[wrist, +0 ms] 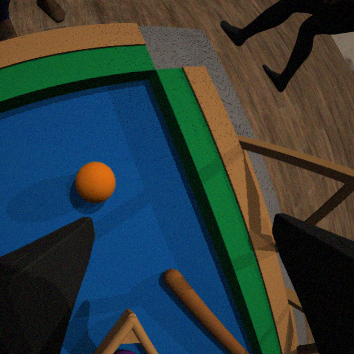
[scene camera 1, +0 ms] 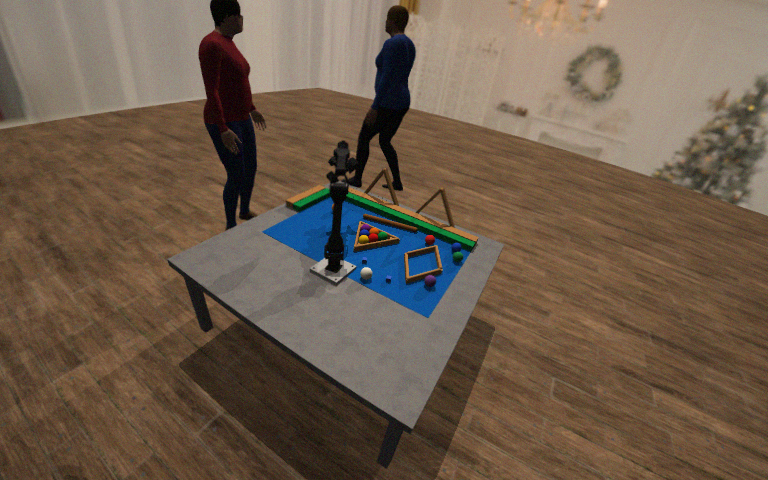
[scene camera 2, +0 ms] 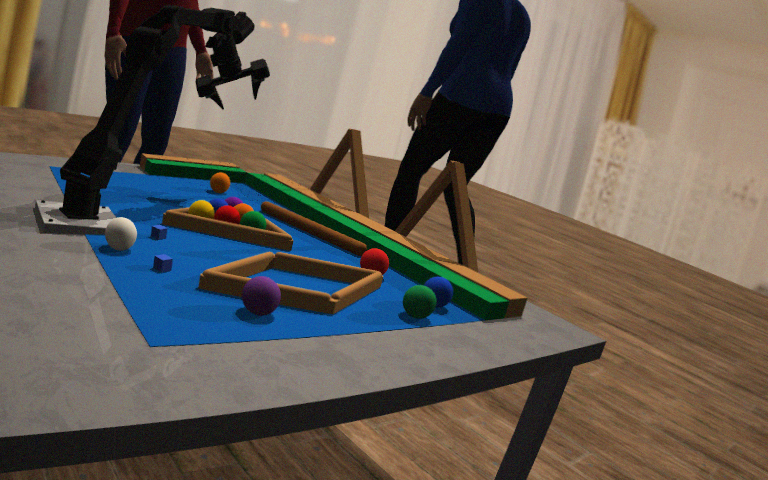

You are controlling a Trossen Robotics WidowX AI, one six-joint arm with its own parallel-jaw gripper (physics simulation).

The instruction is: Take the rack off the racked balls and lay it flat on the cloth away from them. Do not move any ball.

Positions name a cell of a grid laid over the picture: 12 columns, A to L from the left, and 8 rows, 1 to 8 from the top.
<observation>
My gripper (scene camera 2: D2) is open, holding nothing. Also in view: an orange ball (wrist: D5). A wooden cue stick (scene camera 2: F5), a green ball (scene camera 2: G6) and a wooden rack (scene camera 2: E4) rest on the table. Further things: a blue cloth (scene camera 2: C6) and a table rails (scene camera 2: I6).
My gripper shows as well in the wrist view (wrist: G6). The blue cloth shows as well in the wrist view (wrist: F6) and in scene camera 1 (scene camera 1: G5). The table rails shows as well in the wrist view (wrist: B2). The wrist view misses the green ball: it is out of frame.
</observation>
